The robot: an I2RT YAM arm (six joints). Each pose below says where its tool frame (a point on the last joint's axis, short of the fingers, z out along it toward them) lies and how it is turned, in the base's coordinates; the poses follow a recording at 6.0 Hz.
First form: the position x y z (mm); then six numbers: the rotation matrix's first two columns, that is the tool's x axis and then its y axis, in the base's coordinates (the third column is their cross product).
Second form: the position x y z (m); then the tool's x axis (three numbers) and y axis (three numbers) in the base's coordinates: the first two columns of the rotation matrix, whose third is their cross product. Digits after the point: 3 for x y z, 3 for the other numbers.
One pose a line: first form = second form
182, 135, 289, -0.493, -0.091, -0.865, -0.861, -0.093, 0.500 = 0.182, 0.135, 0.289, -0.493, -0.091, -0.865, -0.861, -0.093, 0.500
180, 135, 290, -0.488, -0.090, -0.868, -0.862, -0.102, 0.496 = 0.180, 0.135, 0.290, -0.488, -0.090, -0.868, -0.862, -0.102, 0.496
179, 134, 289, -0.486, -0.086, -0.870, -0.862, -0.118, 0.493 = 0.179, 0.134, 0.289, -0.486, -0.086, -0.870, -0.862, -0.118, 0.493
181, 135, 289, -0.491, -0.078, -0.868, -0.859, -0.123, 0.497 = 0.181, 0.135, 0.289, -0.491, -0.078, -0.868, -0.859, -0.123, 0.497
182, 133, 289, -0.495, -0.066, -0.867, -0.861, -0.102, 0.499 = 0.182, 0.133, 0.289, -0.495, -0.066, -0.867, -0.861, -0.102, 0.499
